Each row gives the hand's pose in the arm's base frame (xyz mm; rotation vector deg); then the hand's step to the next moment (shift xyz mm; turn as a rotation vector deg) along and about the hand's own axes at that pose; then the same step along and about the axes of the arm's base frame.
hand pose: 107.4 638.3 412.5 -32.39 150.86 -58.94
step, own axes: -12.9 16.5 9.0 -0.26 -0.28 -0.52
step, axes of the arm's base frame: 10.5 11.5 -16.6 0.11 0.23 0.59
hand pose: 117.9 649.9 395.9 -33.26 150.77 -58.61
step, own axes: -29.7 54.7 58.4 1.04 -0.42 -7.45
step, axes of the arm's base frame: 33.4 16.0 -76.9 -3.60 3.61 5.55
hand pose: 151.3 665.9 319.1 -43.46 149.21 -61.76
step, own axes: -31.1 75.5 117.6 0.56 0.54 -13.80
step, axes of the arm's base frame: 43.2 -7.9 -136.3 -6.01 8.21 9.35
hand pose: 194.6 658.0 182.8 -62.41 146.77 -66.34
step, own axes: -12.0 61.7 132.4 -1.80 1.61 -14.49
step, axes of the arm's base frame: 24.9 -44.6 -137.4 -5.15 10.66 8.69
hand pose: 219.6 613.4 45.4 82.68 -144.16 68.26
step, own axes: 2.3 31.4 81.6 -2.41 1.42 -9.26
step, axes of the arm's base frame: 3.6 -42.6 -76.3 -2.86 7.85 4.87
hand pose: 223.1 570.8 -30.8 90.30 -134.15 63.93
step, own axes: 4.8 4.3 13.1 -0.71 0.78 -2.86
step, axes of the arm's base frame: -1.9 -11.0 -9.5 -1.18 2.47 1.35
